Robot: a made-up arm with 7 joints. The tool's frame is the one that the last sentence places. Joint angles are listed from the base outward.
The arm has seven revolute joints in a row. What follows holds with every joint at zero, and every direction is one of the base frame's.
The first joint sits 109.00 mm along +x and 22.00 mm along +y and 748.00 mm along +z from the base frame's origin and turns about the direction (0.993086, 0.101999, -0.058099), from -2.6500 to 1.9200 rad.
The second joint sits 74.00 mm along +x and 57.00 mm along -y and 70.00 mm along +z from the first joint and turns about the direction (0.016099, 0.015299, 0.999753), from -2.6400 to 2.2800 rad.
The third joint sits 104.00 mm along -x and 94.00 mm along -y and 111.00 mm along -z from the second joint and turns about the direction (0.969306, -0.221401, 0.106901), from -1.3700 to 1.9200 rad.
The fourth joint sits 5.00 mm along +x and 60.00 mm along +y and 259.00 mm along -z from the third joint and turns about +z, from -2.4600 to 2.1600 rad.
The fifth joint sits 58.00 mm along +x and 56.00 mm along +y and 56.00 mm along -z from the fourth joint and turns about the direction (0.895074, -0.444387, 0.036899), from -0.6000 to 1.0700 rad.
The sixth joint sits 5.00 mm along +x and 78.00 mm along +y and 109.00 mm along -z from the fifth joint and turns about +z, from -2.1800 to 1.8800 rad.
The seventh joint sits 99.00 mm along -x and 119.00 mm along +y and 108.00 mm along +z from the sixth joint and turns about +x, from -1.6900 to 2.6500 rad.
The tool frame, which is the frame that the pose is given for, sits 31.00 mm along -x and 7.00 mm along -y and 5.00 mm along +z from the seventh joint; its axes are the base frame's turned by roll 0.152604, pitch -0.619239 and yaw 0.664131 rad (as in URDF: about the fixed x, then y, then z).
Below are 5 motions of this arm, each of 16 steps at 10 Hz.
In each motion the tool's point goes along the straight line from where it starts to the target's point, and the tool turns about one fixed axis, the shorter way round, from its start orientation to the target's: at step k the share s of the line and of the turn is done. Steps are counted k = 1, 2, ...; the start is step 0. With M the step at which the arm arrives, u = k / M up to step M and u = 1 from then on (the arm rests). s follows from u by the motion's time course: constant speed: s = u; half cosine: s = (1 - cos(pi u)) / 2; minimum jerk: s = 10 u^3 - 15 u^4 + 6 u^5.
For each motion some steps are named. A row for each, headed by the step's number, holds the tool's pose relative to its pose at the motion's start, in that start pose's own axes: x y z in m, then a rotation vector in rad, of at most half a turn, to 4 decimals.
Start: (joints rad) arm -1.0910 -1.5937 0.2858 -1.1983 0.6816 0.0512 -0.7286
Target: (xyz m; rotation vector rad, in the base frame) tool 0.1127 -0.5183 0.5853 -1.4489 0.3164 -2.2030
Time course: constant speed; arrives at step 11
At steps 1, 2, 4, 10, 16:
1: -0.0114 -0.0310 -0.0285 -0.1273 0.0473 0.0646
2: -0.0228 -0.0620 -0.0570 -0.2545 0.0947 0.1291
4: -0.0456 -0.1240 -0.1141 -0.5091 0.1893 0.2583
10: -0.1141 -0.3100 -0.2852 -1.2727 0.4733 0.6457
16: -0.1255 -0.3410 -0.3137 -1.4000 0.5207 0.7103

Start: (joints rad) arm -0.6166 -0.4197 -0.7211 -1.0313 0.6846 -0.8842 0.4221
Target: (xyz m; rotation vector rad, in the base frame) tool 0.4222 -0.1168 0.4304 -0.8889 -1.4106 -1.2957
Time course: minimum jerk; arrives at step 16
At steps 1, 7, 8, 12, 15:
1: -0.0002 0.0006 0.0004 -0.0014 0.0016 -0.0001
7: -0.0429 0.0958 0.0632 -0.2413 0.2756 -0.0210
8: -0.0559 0.1247 0.0823 -0.3141 0.3588 -0.0274
12: -0.1003 0.2235 0.1475 -0.5632 0.6433 -0.0491
15: -0.1116 0.2488 0.1642 -0.6268 0.7160 -0.0547

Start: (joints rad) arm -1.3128 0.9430 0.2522 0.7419 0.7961 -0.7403 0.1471
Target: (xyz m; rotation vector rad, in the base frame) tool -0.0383 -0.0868 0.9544 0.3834 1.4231 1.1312
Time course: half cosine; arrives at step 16
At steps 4, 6, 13, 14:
4: 0.0123 0.0130 0.0136 0.0294 0.1228 0.0208
6: 0.0258 0.0275 0.0287 0.0621 0.2588 0.0439
13: 0.0766 0.0815 0.0852 0.1841 0.7678 0.1303
14: 0.0805 0.0856 0.0895 0.1934 0.8065 0.1369

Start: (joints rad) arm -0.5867 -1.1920 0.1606 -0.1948 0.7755 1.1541 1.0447
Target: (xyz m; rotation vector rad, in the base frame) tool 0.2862 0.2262 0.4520 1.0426 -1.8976 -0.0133
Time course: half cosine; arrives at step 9
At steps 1, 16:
1: 0.0051 0.0005 -0.0083 -0.0207 -0.0253 -0.0216
16: 0.1696 0.0157 -0.2751 -0.6865 -0.8391 -0.7156

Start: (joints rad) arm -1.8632 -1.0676 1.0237 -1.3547 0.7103 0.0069 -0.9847
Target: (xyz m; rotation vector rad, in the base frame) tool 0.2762 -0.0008 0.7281 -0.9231 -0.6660 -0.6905
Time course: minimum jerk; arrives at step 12
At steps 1, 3, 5, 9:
1: -0.0002 -0.0009 0.0001 -0.0016 0.0057 0.0025
3: -0.0049 -0.0173 0.0021 -0.0316 0.1156 0.0518
5: -0.0163 -0.0581 0.0071 -0.1057 0.3872 0.1735
9: -0.0422 -0.1502 0.0183 -0.2735 1.0014 0.4488

